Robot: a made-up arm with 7 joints.
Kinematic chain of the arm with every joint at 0, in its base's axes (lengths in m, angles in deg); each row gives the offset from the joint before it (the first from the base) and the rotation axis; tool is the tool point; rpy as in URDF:
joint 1: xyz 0 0 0.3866 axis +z
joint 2: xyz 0 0 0 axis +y
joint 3: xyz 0 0 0.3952 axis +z
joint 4: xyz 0.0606 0 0 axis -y
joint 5: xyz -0.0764 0 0.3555 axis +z
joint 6: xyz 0 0 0 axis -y
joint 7: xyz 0.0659 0 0 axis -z
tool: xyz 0 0 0 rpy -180 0 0
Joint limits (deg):
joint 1: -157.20..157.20
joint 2: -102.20..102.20
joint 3: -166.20..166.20
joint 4: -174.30..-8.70
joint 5: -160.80..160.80
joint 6: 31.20..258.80
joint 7: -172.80..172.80
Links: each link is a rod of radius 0.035 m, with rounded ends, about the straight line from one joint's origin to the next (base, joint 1, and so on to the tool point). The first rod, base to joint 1, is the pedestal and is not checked.
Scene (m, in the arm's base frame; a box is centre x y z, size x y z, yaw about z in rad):
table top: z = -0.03
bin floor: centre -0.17 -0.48 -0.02 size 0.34 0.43 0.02 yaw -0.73
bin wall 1: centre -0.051 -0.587 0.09 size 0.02 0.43 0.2 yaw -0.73
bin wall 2: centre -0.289 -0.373 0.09 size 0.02 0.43 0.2 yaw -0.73
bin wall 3: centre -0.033 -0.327 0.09 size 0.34 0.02 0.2 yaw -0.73
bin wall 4: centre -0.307 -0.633 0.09 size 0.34 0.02 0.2 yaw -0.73
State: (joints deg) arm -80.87 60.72 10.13 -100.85 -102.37 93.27 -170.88
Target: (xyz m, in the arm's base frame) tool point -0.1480 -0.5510 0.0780
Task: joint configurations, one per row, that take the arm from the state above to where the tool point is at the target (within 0.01 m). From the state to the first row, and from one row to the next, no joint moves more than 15 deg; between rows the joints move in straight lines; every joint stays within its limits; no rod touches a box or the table.
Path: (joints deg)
1: -95.50 50.41 4.13 -94.42 -99.59 92.54 -160.90
2: -110.14 40.10 -1.86 -87.99 -96.81 91.81 -150.92
3: -105.20 54.99 -3.78 -91.94 -99.58 91.34 -160.90
4: -100.26 69.89 -5.70 -95.88 -102.36 90.88 -170.88

